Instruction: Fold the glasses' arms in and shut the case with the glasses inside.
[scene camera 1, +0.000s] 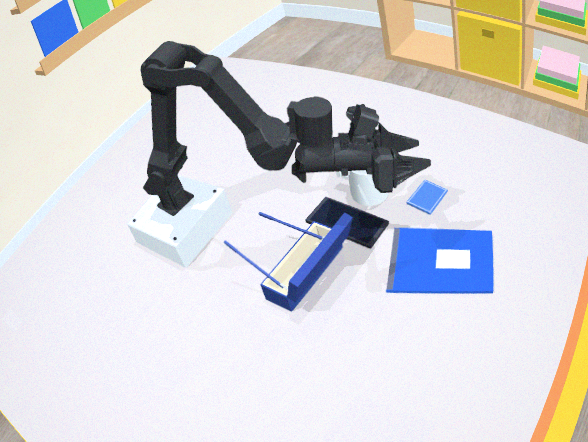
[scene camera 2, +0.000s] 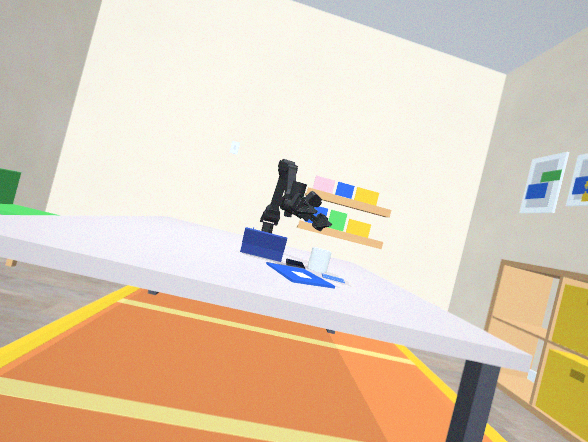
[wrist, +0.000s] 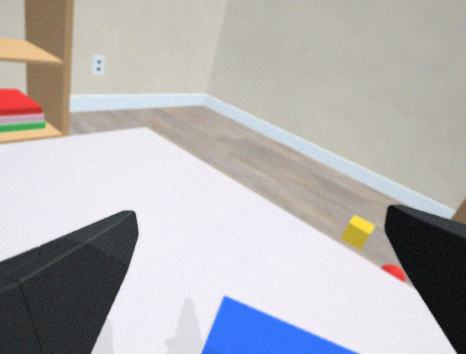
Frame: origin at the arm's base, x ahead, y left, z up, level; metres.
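Where they show: gripper, fingertip midpoint: (scene camera 1: 424, 152) (scene camera 2: 324, 218) (wrist: 260, 219); arm's base, link origin: (scene camera 1: 175, 201).
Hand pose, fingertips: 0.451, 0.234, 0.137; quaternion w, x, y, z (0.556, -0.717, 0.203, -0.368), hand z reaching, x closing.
Note:
Things, the pixels of their top centre, and the offset from my fingertips, as dx, dy, dz. "*": a spot on its surface instead.
- open blue glasses case, surface spot: (scene camera 1: 320, 255) * -0.085, -0.206, -0.105
- black tray, top centre: (scene camera 1: 347, 220) (scene camera 2: 295, 262) -0.151, -0.058, -0.194
- white mug, surface spot: (scene camera 1: 367, 191) * -0.139, +0.000, -0.160
- blue book, top centre: (scene camera 1: 443, 258) (scene camera 2: 298, 273) +0.068, -0.043, -0.194
- small blue card, top centre: (scene camera 1: 427, 195) (scene camera 2: 333, 277) -0.046, +0.087, -0.197
The open blue glasses case (scene camera 1: 320, 255) (scene camera 2: 263, 245) stands on the table, its lid upright and its cream inside showing in scene camera 1. Two thin blue glasses' arms stick out over the case's side towards the robot base, spread apart: one arm (scene camera 1: 290, 225) at the far end, the other arm (scene camera 1: 253, 264) at the near end. The rest of the glasses is hidden in the case. My gripper (scene camera 1: 424, 153) (scene camera 2: 327, 223) (wrist: 260, 219) is open and empty, raised above the table beyond the case, pointing away from the base. The case does not show in the wrist view.
A black tray (scene camera 1: 367, 231) (scene camera 2: 295, 263) lies close behind the lid. A white mug (scene camera 1: 367, 191) (scene camera 2: 319, 260) stands below the gripper's body. A blue book (scene camera 1: 415, 260) (scene camera 2: 315, 281) (wrist: 270, 335) and a small blue card (scene camera 1: 427, 196) (scene camera 2: 333, 278) lie beyond. The white robot base (scene camera 1: 155, 245) stands opposite.

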